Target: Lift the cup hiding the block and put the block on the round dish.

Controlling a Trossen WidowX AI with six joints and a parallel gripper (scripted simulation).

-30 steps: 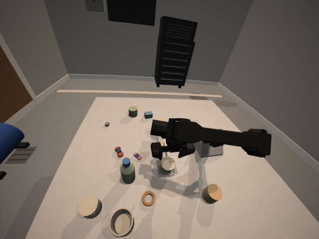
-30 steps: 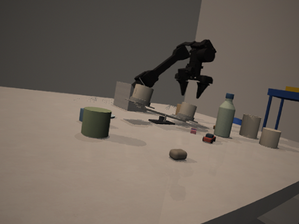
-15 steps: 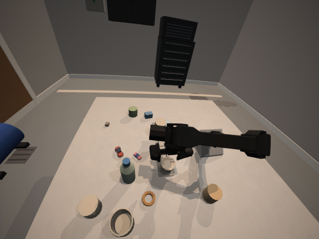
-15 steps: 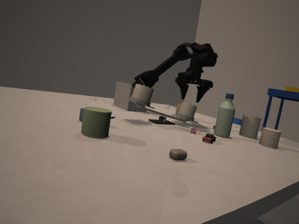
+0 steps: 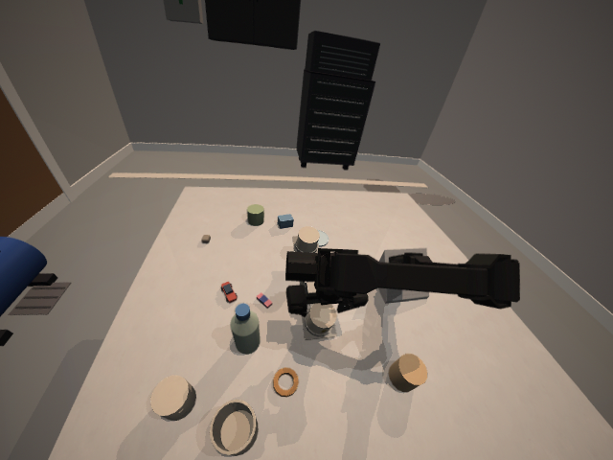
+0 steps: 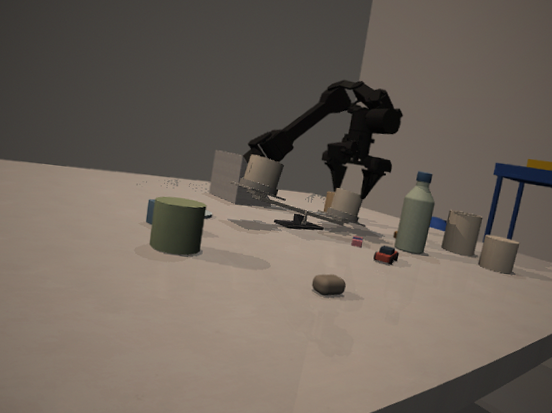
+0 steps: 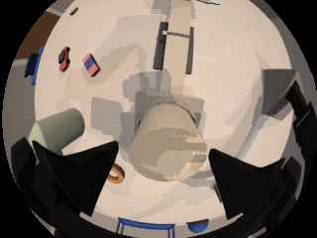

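Right now my gripper tip is 20 mm to the right of the beige cup and 20 mm above it. From my gripper tip the other things lie so: bottle: 190 mm ahead, 30 mm above, 10 mm to the left; then balance: 130 mm to the right, 40 mm below, 10 mm behind; then toy car: 240 mm ahead, 150 mm to the right, 70 mm below.
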